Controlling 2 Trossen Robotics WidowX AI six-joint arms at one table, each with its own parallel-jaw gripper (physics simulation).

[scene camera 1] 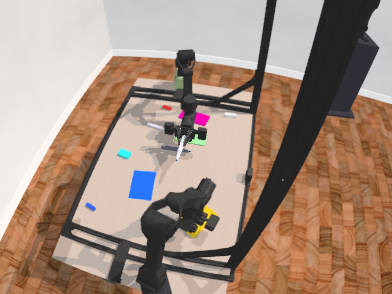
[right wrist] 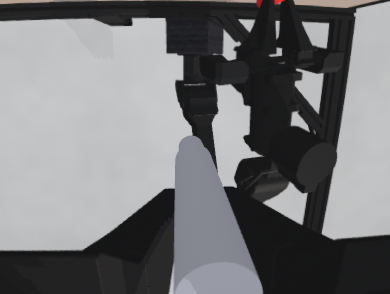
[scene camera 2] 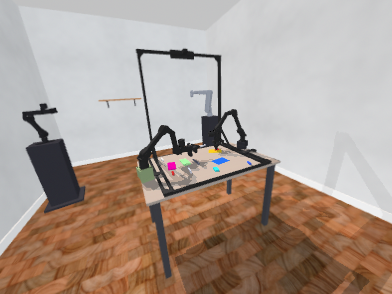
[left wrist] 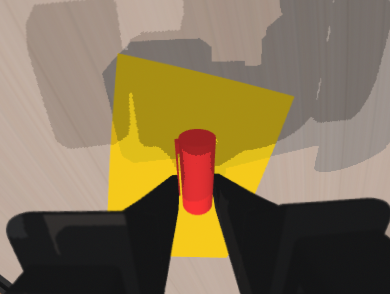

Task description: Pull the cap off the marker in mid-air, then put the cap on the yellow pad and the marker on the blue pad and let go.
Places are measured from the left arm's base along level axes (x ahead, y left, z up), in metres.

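Pixels of known places: left gripper, fingertip midpoint: [scene camera 2: 216, 150] [left wrist: 195, 181]; right gripper, fingertip midpoint: [scene camera 1: 181, 145] [right wrist: 199, 198] [scene camera 2: 199, 146]; left arm's base, link origin: [scene camera 1: 153, 284] [right wrist: 195, 53] [scene camera 2: 242, 140]; right arm's base, link origin: [scene camera 2: 144, 167].
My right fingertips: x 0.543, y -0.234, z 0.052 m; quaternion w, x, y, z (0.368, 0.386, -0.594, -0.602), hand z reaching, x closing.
Observation:
For each thing: its middle in the pictures, then the offset to it from my right fingertips.
- red cap, body centre: [left wrist: 195, 174] 0.294 m back, 0.025 m left, 0.122 m down
- yellow pad, body centre: [left wrist: 188, 186] [scene camera 1: 196, 218] 0.282 m back, 0.009 m left, 0.140 m down
- white marker, body centre: [right wrist: 196, 176] [scene camera 1: 180, 148] 0.011 m back, 0.006 m left, 0.004 m down
- blue pad, body centre: [scene camera 1: 142, 184] [scene camera 2: 220, 160] 0.064 m back, 0.201 m left, 0.140 m down
- magenta pad, body centre: [scene camera 1: 194, 117] 0.280 m ahead, 0.130 m right, 0.136 m down
- green pad, body centre: [scene camera 1: 191, 137] 0.146 m ahead, 0.080 m right, 0.136 m down
- dark slim object, body centre: [scene camera 1: 176, 149] 0.088 m ahead, 0.010 m left, 0.131 m down
- white stick, body centre: [scene camera 1: 158, 127] 0.253 m ahead, 0.068 m left, 0.132 m down
- Cyan, body centre: [scene camera 1: 124, 153] 0.126 m ahead, 0.263 m left, 0.133 m down
My left gripper [scene camera 1: 198, 218] [scene camera 2: 216, 147] [left wrist: 195, 181] is shut on the red cap [left wrist: 198, 170] [right wrist: 270, 2] and holds it over the yellow pad [scene camera 1: 193, 232] [left wrist: 135, 180]. The gap between cap and pad is hard to judge. My right gripper [scene camera 1: 185, 136] [right wrist: 199, 198] is shut on the white marker [scene camera 1: 180, 149] [right wrist: 202, 215], apart from the cap. The marker is in the air above the table, its blue tip pointing down the picture in scene camera 1. The blue pad [scene camera 1: 142, 185] [scene camera 2: 220, 161] lies left of the left gripper in scene camera 1.
A magenta pad [scene camera 1: 200, 119] and a green pad [scene camera 1: 199, 142] lie near the right arm. A dark slim object [scene camera 1: 169, 148] and a white stick [scene camera 1: 154, 126] lie nearby. Cyan [scene camera 1: 124, 153], small blue [scene camera 1: 90, 206], red [scene camera 1: 167, 107] and white [scene camera 1: 230, 115] blocks lie around the table.

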